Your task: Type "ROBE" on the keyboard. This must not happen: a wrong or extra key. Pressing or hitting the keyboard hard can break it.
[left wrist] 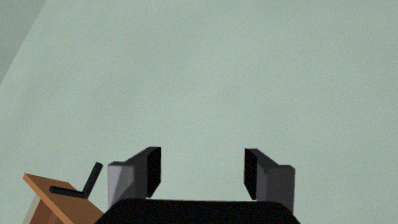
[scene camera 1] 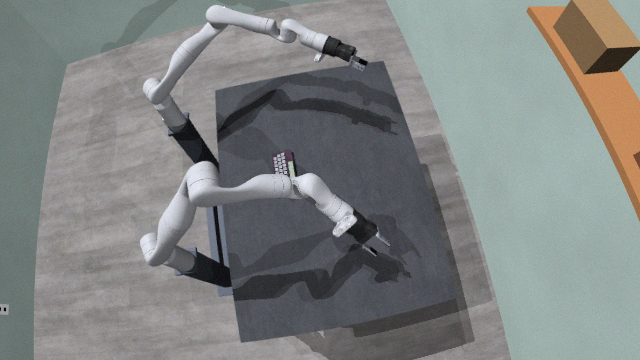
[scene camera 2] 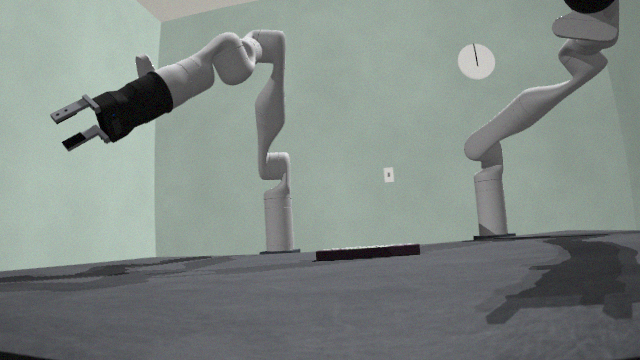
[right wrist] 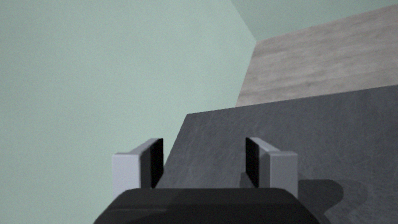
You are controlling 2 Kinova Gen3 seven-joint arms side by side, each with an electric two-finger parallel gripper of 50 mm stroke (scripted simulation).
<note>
In view: the left gripper (left wrist: 202,165) and the right gripper (scene camera 2: 59,133).
The right gripper is seen too in scene camera 1 (scene camera 1: 382,249) and in the right wrist view (right wrist: 204,155).
</note>
